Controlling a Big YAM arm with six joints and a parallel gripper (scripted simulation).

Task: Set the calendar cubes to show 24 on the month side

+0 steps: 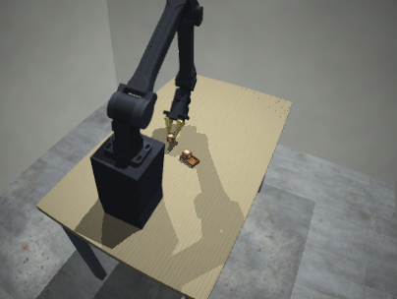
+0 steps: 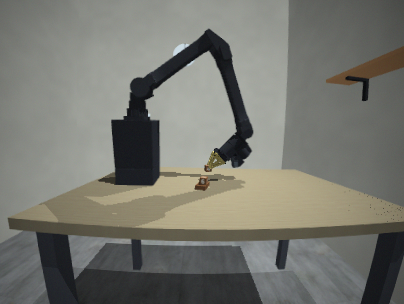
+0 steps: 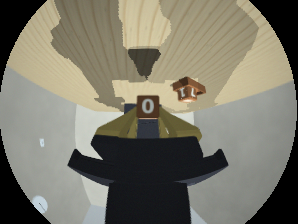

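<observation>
My hand is 5 cm past the brown tray, 10 cm to the left of it and 6 cm above it. Also, from my hand: brown digit cube (1 cm behind, 1 cm below).
</observation>
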